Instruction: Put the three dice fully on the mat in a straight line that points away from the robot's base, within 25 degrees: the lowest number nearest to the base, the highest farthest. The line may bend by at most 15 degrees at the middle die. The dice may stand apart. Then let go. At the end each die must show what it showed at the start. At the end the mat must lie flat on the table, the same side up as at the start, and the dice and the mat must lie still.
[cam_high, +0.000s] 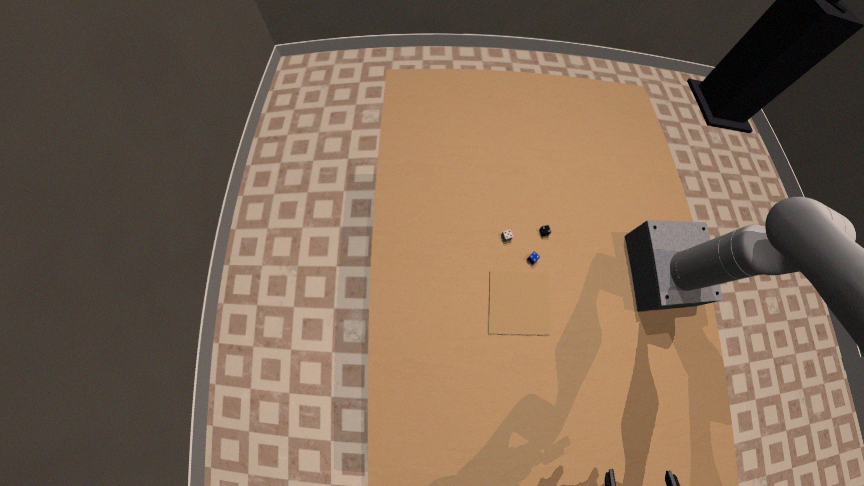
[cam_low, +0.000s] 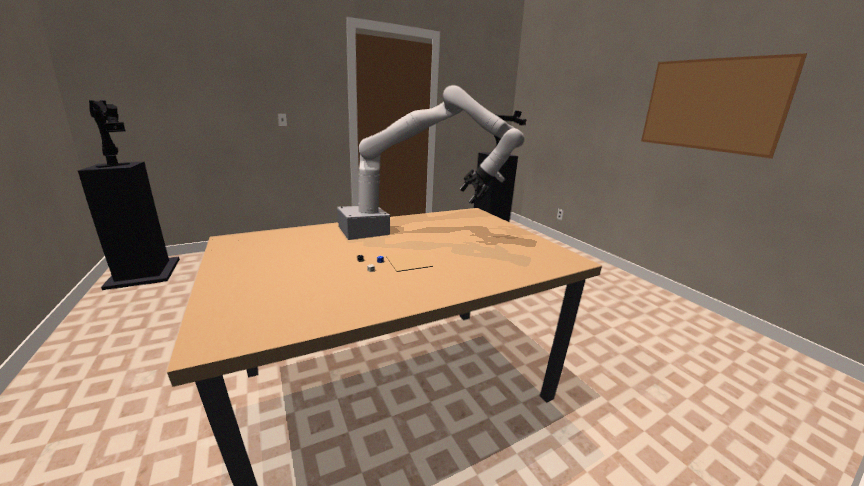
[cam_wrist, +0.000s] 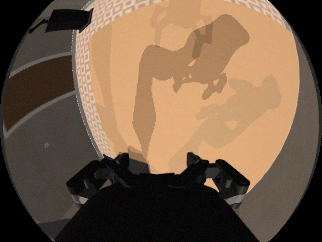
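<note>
Right now the blue die is 43 cm to the right of my hand, 19 cm below it and 11 cm ahead of it. The rest, counted from my hand: mat 33 cm to the right, 20 cm below, 15 cm ahead; then black die 49 cm to the right, 19 cm below, 8 cm ahead; then white die 48 cm to the right, 19 cm below, 17 cm ahead.
</note>
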